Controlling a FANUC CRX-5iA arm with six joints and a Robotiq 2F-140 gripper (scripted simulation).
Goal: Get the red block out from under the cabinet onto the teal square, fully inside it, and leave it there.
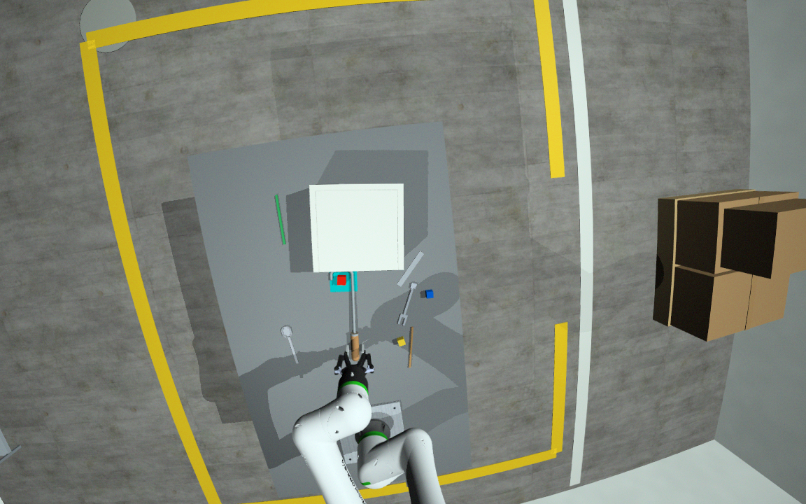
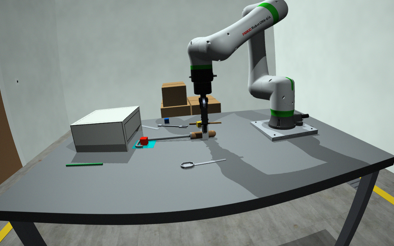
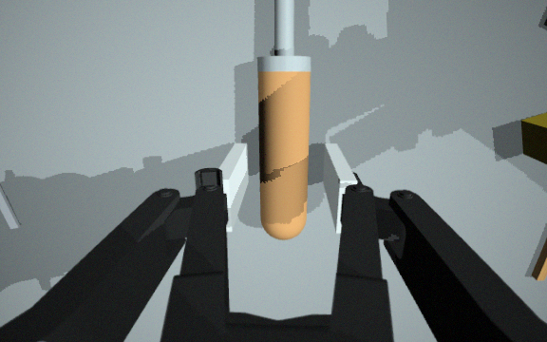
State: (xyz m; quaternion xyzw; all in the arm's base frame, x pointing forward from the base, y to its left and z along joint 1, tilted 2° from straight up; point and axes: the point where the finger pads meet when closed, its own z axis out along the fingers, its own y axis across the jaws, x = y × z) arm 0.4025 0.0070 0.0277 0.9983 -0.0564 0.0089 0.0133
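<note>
Right now the long grey hook tool is 140 mm ahead of my hand, 20 mm to the left of it and 30 mm below it. Round my hand: fork wrench 150 mm ahead, 220 mm to the right, 30 mm below; then yellow block 180 mm to the right, 30 mm below; then brown stick 40 mm behind, 210 mm to the right, 30 mm below.
</note>
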